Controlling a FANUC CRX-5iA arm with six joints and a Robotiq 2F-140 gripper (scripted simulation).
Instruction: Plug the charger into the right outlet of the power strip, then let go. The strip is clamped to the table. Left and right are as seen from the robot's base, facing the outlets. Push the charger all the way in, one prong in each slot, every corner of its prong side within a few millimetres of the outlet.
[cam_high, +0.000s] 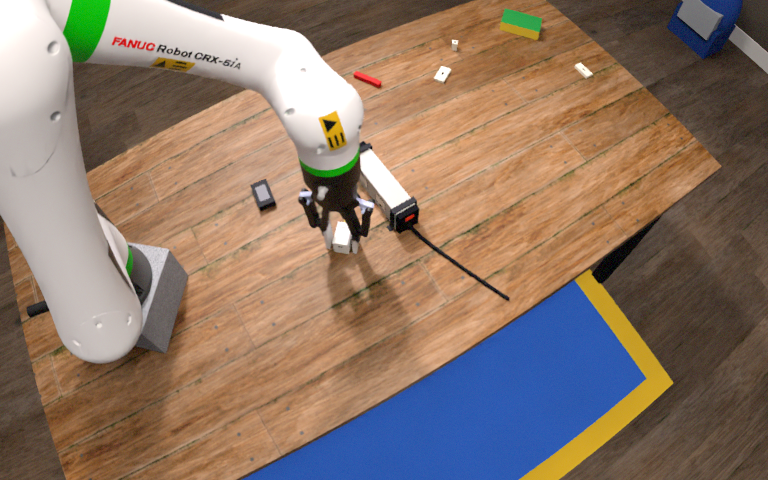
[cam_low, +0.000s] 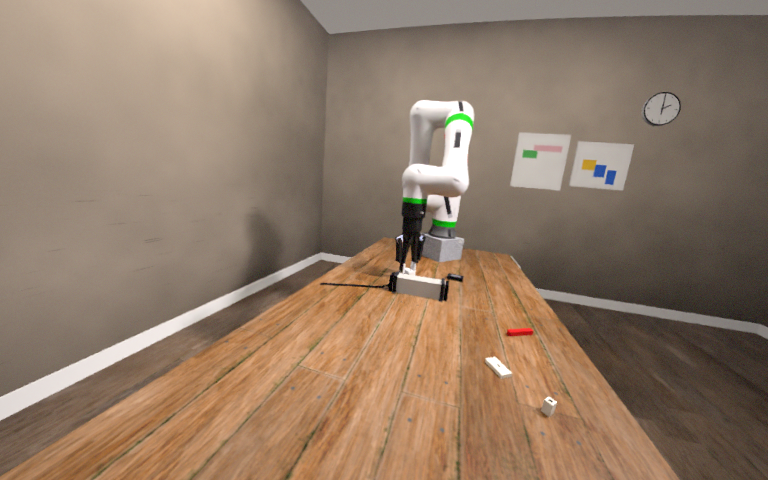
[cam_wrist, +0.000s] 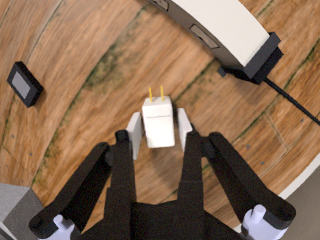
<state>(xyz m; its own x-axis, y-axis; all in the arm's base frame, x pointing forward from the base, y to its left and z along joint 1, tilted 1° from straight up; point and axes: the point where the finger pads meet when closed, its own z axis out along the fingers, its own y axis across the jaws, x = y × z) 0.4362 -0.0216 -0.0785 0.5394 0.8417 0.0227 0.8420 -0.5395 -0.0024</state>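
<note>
The white charger lies 1 cm to the left of my hand, 1 cm below it and 1 cm ahead of it.
</note>
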